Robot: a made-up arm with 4 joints.
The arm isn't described. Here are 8 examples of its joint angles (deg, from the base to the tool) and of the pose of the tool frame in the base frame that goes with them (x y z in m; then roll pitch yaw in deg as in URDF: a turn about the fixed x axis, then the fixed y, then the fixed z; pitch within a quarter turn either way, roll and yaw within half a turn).
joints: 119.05 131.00 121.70 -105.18
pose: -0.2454 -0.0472 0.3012 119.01 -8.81 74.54
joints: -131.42 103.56 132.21 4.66
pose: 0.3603 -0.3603 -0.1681 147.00 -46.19 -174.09
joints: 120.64 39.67 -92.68 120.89
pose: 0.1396 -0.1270 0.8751 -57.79 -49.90 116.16
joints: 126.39 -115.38 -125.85 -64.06
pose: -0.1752 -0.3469 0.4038 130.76 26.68 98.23
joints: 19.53 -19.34 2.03 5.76
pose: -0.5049 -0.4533 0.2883 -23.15 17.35 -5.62
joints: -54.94 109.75 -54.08 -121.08
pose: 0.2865 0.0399 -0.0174 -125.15 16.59 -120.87
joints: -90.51 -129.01 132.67 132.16
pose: 0.0504 -0.0411 -0.4197 89.90 41.66 8.25
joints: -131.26 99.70 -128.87 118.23
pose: 0.7879 -0.0131 -0.0250 44.47 52.30 107.57
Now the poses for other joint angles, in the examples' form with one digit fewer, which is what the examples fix.
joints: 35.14 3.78 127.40 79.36
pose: -0.779 0.086 0.429 -123.2 -34.3 41.2
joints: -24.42 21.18 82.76 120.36
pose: -0.429 0.117 -0.485 60.4 -28.8 -152.0
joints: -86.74 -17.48 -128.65 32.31
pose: 0.638 0.091 -0.517 92.0 -54.6 19.5
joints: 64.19 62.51 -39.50 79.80
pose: -0.721 0.005 0.700 -96.4 35.3 165.5
